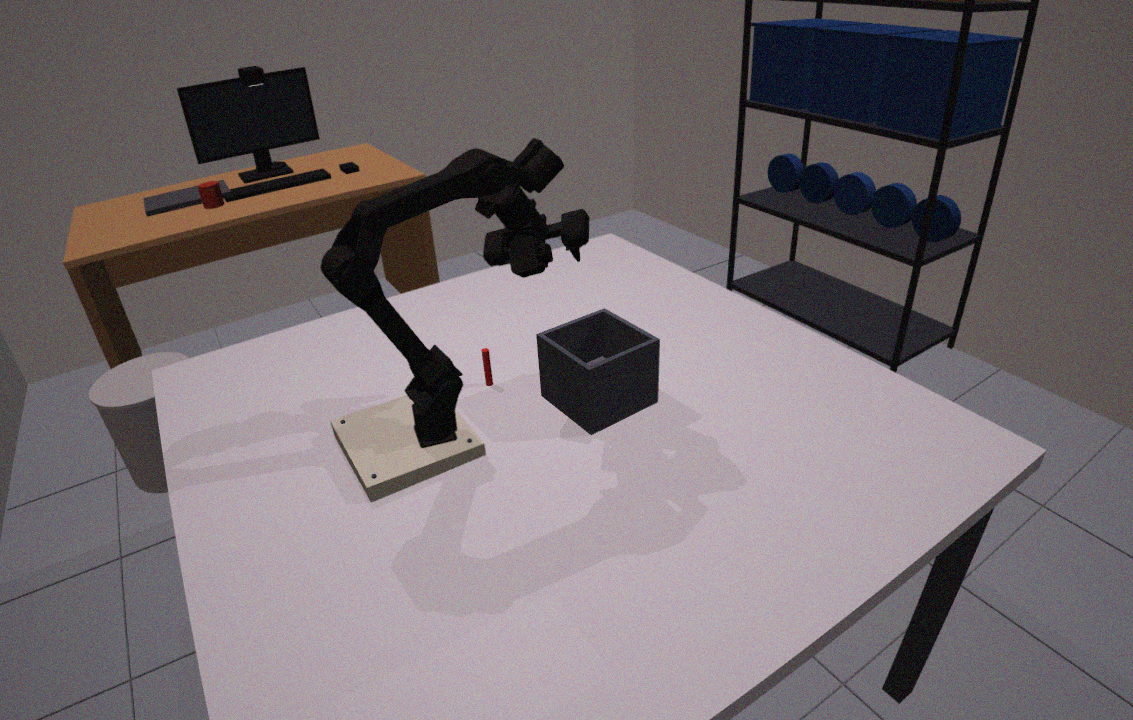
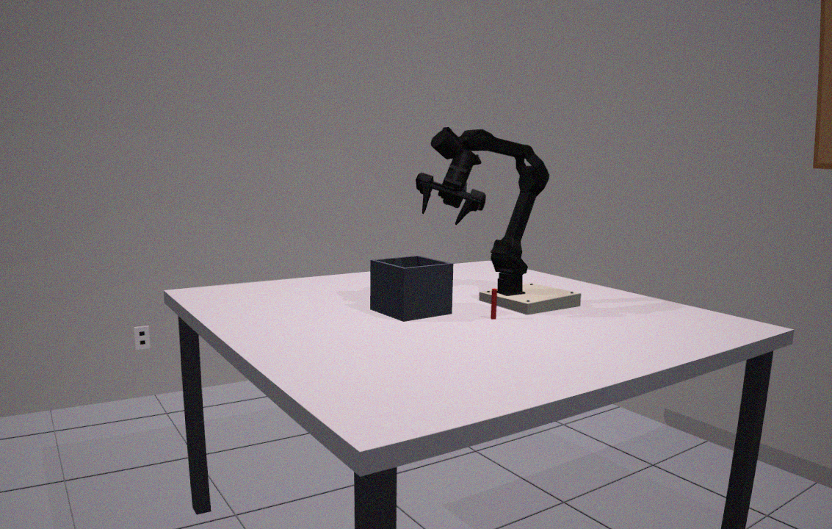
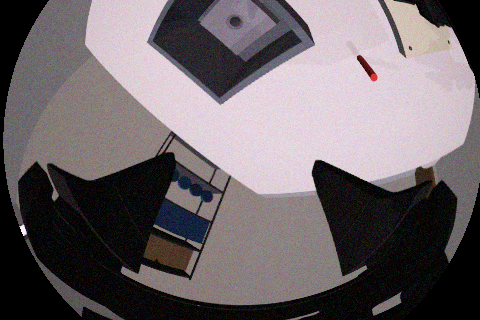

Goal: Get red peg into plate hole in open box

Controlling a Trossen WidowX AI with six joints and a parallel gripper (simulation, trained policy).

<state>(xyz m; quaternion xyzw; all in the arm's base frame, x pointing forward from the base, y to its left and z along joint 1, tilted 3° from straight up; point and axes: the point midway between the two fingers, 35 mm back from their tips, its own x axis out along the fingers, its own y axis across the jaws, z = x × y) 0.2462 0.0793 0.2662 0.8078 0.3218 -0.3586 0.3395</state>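
My gripper tip is now 130 mm past the red peg, 70 mm to the right of it and 220 mm above it. From my gripper tip the other things lie so: pale plate: 40 mm ahead, 70 mm to the right, 210 mm below.
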